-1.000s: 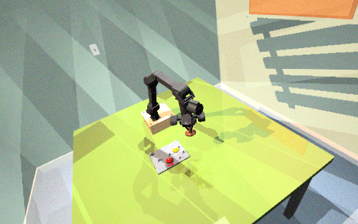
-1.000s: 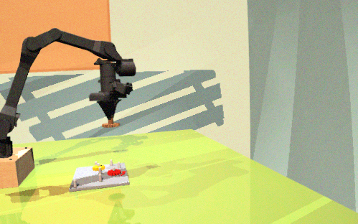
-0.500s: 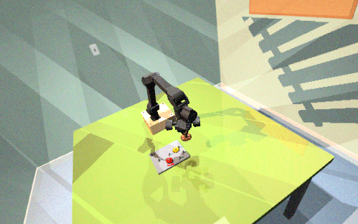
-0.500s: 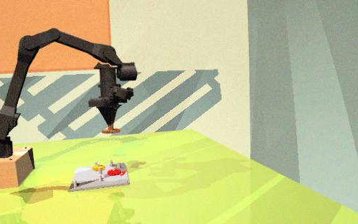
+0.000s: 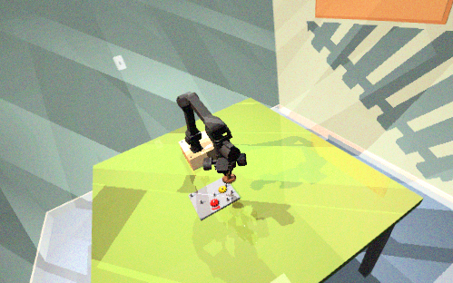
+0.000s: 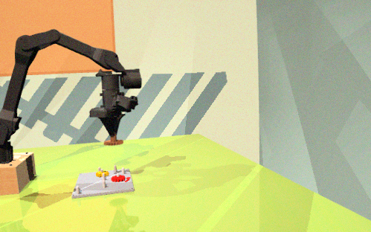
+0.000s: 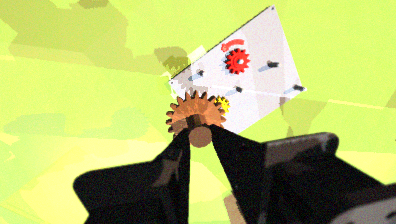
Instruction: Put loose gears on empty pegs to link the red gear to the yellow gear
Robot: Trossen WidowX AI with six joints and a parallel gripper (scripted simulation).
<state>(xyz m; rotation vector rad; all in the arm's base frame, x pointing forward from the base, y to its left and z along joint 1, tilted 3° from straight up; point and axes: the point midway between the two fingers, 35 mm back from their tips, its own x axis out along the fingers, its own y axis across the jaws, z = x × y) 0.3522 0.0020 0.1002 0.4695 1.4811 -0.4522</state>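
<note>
Right now the red gear is 10 cm to the right of my gripper tip and 12 cm below it. Also, from my gripper tip: yellow gear 5 cm behind, 3 cm to the right, 11 cm below; then red arrow 2 cm ahead, 11 cm to the right, 12 cm below; then orange gear 1 cm below.
</note>
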